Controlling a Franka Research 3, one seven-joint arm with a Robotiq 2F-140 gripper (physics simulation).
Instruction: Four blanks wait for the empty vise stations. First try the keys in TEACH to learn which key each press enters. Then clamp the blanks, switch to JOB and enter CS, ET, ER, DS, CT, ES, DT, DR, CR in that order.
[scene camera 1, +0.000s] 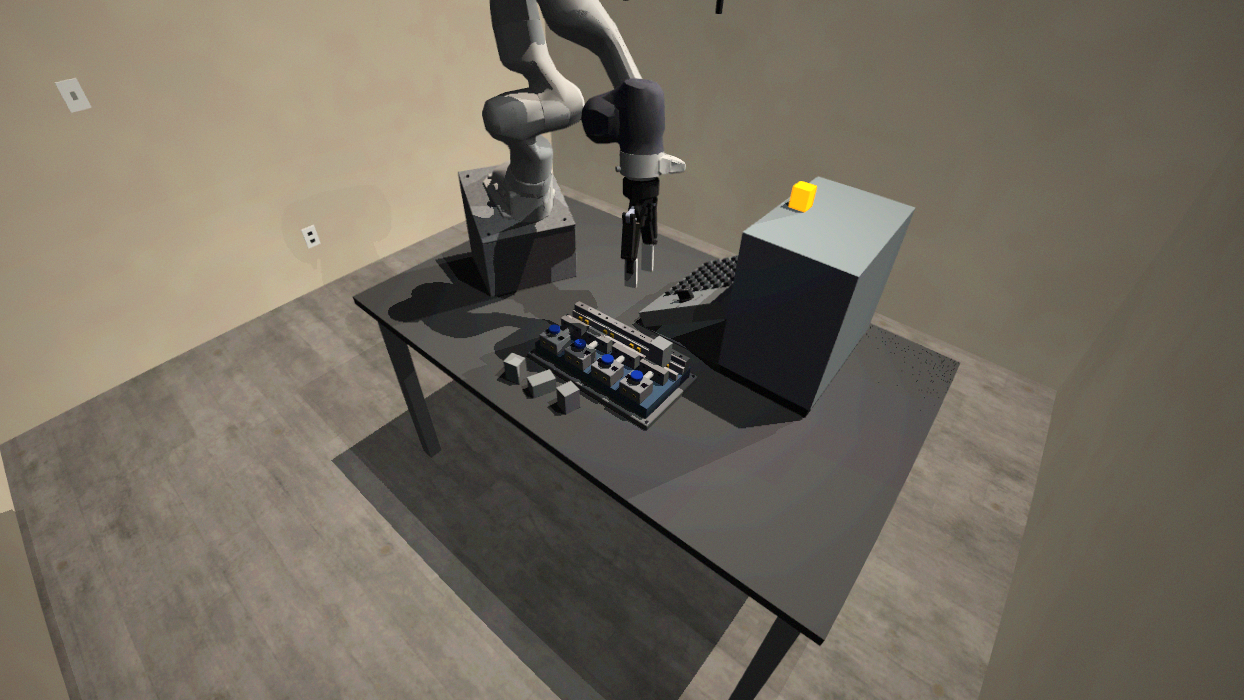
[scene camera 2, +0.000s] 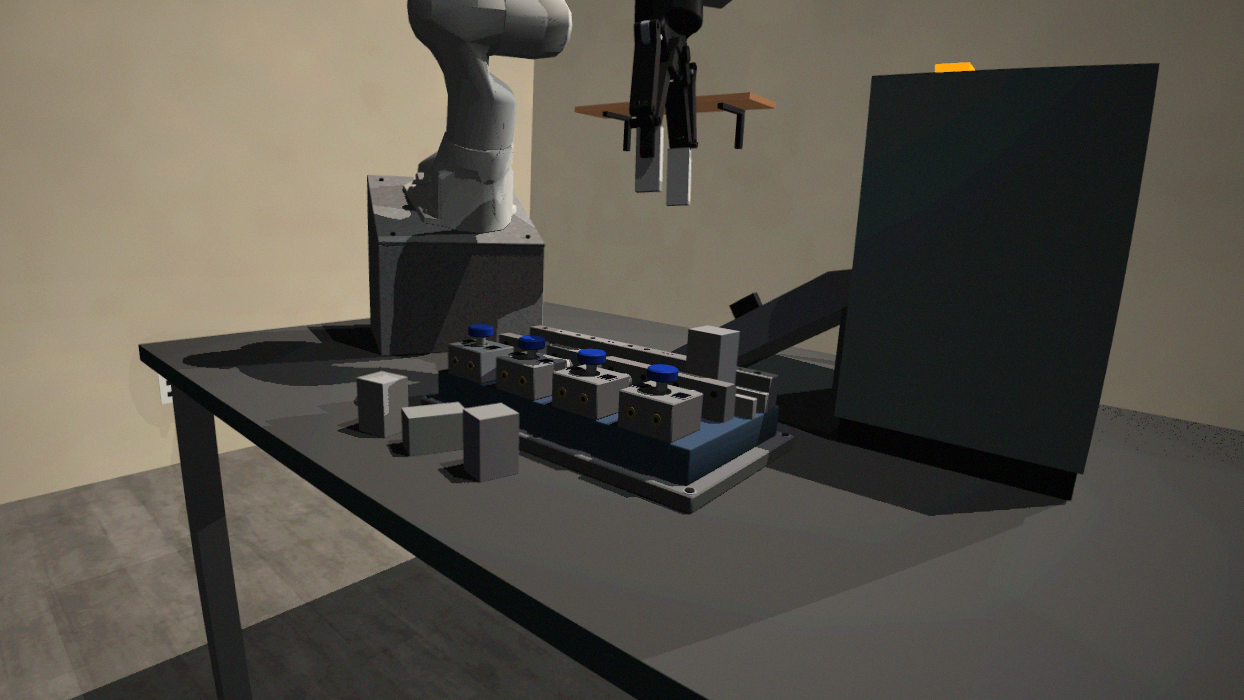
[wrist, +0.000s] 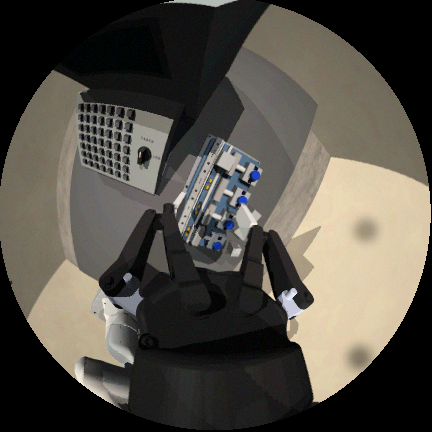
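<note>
My gripper (scene camera 1: 644, 276) (scene camera 2: 662, 195) (wrist: 211, 204) is open and empty, high above the table behind the vise fixture (scene camera 2: 652, 454). The fixture has four stations with blue knobs. One grey blank (scene camera 1: 661, 350) (scene camera 2: 713, 354) (wrist: 226, 162) stands upright in the station nearest the cabinet. Three more blanks stand or lie on the table in front of the fixture: an upright one (scene camera 1: 514, 369) (scene camera 2: 382, 404), a lying one (scene camera 1: 541, 383) (scene camera 2: 432, 429) and another upright one (scene camera 1: 568, 397) (scene camera 2: 491, 442). The key panel (wrist: 162, 131) carries a black mode switch (wrist: 144, 156) beside TEACH and JOB; its setting is hard to tell.
A tall dark cabinet (scene camera 1: 782, 322) (scene camera 2: 983, 261) stands right of the fixture, beside the key panel, with an orange block (scene camera 1: 802, 196) (scene camera 2: 953, 67) on top. The robot's pedestal (scene camera 1: 530, 256) (scene camera 2: 461, 296) is at the back left. A wooden shelf (scene camera 2: 748, 100) is on the wall.
</note>
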